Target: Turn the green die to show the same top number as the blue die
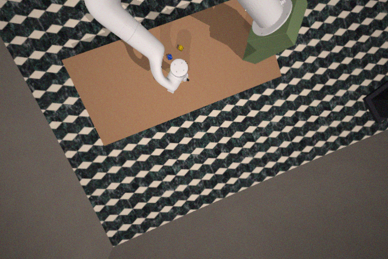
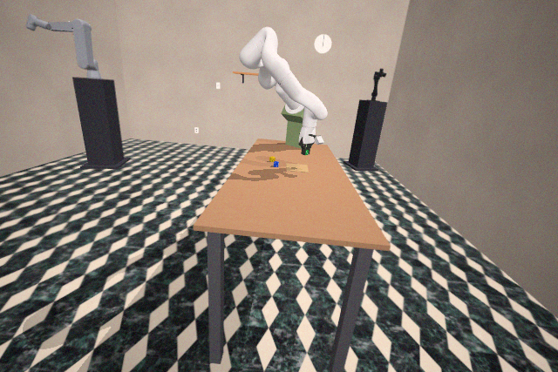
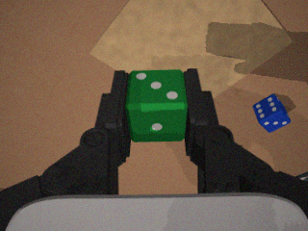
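My gripper is now 1 cm past the tan mat, 4 cm to the left of it and 11 cm above it. The rest, counted from my hand: green die 1 cm below; then blue die 4 cm behind, 17 cm to the right, 10 cm below; then yellow die 14 cm behind, 18 cm to the right, 10 cm below.
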